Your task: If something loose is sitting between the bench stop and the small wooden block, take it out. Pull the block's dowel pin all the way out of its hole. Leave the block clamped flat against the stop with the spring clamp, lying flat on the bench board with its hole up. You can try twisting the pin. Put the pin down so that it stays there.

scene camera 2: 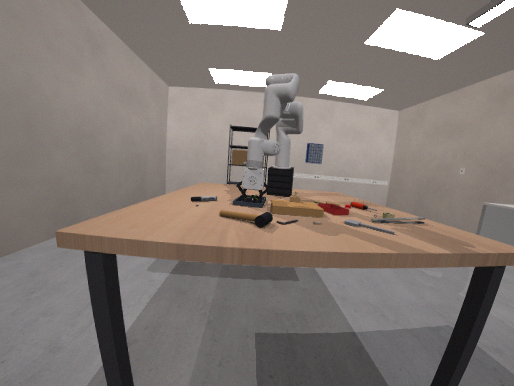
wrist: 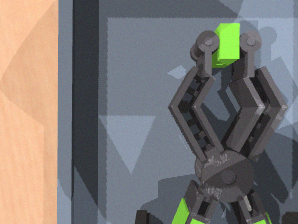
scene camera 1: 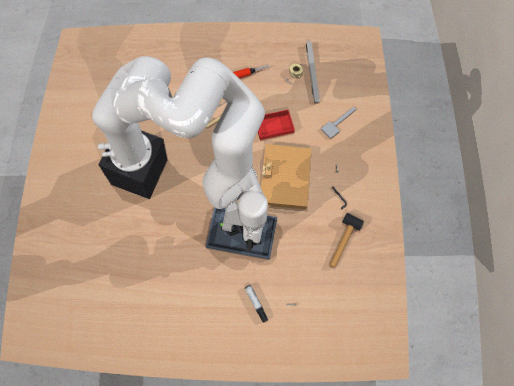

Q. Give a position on a red tray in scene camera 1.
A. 279, 121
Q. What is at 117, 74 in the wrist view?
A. A dark grey tray.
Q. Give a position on a dark grey tray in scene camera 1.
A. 217, 239
